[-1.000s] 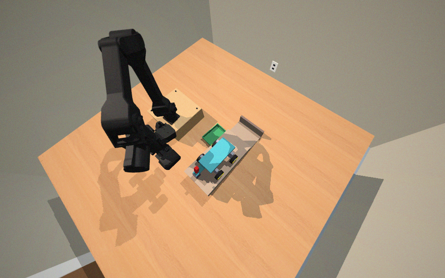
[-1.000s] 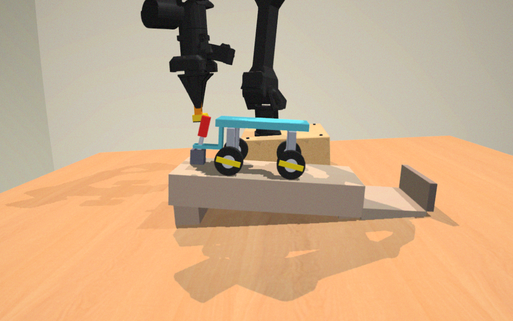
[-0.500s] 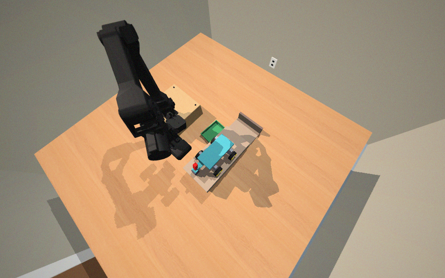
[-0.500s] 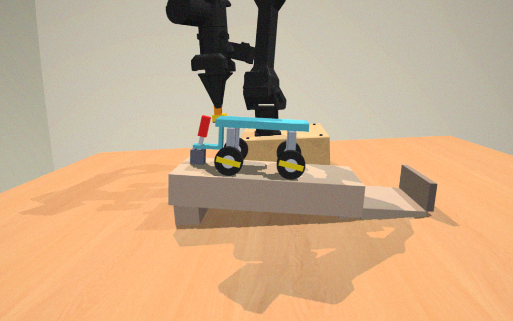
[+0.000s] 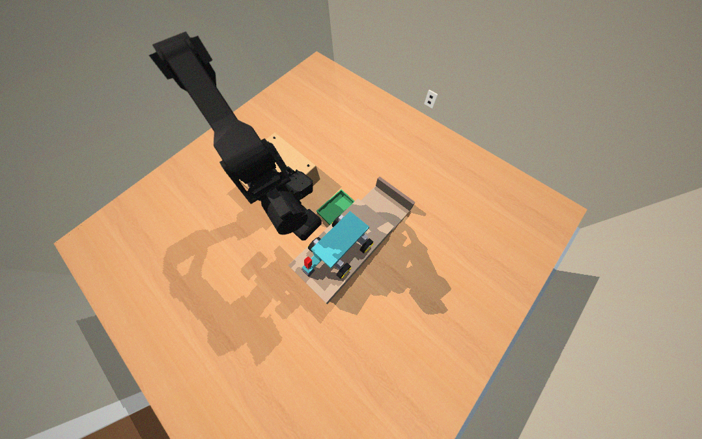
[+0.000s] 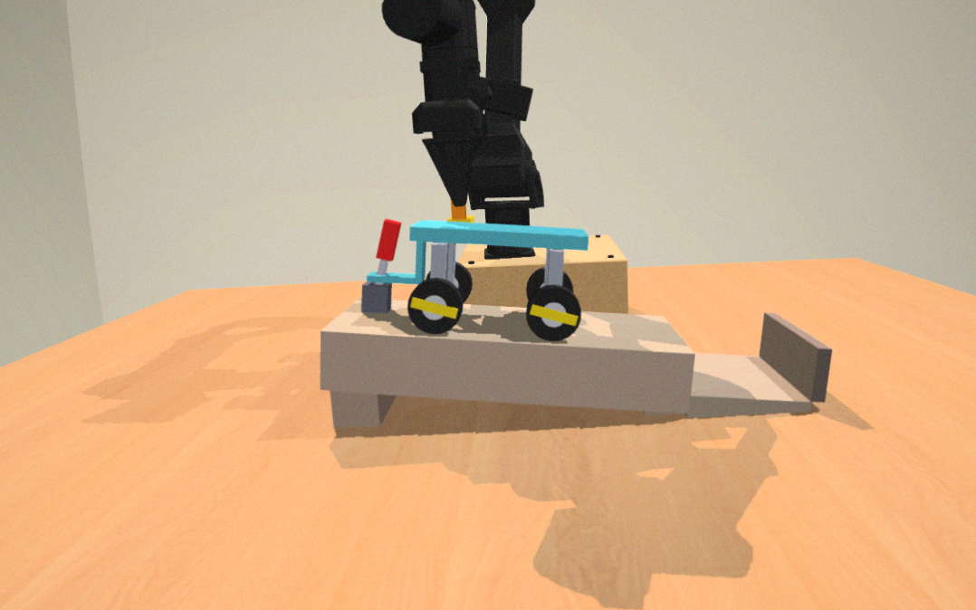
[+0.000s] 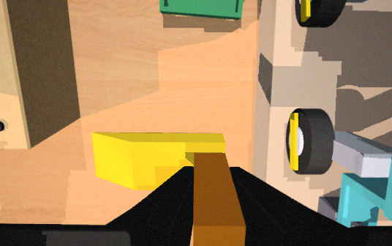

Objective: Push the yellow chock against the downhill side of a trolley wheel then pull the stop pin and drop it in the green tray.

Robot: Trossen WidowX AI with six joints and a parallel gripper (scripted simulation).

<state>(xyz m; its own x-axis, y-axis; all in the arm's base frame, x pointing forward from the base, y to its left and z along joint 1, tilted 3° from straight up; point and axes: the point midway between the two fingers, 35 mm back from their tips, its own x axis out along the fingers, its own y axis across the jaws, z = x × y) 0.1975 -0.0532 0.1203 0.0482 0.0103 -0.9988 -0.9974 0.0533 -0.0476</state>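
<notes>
Right now the red-headed stop pin is 100 mm ahead of my gripper tip, 70 mm to the right of it and 40 mm below it. Round my gripper tip: yellow chock: 20 mm behind, 10 mm below; then ramp: 130 mm ahead, 120 mm below, 40 mm to the left; then trolley: 130 mm ahead, 60 mm below, 30 mm to the left.
</notes>
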